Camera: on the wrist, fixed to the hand. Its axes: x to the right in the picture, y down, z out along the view.
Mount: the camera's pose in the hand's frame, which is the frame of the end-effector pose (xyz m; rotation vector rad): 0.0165 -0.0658 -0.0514 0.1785 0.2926 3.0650
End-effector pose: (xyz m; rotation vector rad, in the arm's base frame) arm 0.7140 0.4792 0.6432 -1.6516 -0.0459 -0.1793
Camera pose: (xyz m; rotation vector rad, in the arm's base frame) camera 0.7166 0.4328 0.7145 0.0150 2.2725 1.7277
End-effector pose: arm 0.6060 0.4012 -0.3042 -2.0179 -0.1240 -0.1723
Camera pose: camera 0.6080 0.3839 -0.2209 -0.1110 2.5514 1.2863
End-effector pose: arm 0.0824 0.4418 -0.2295 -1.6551 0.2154 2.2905
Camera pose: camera 0.1457 0.4911 -0.2579 0.0193 -1.3836 -0.2523
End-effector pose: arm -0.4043 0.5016 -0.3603 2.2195 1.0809 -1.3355
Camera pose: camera -0.4180 0.5836 -0.3422 1.1534 -1.9699 0.5186
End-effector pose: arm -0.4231 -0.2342 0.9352 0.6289 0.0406 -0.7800
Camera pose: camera -0.4453 -0.2524 0.8551 0.2919 -0.6069 2.2700
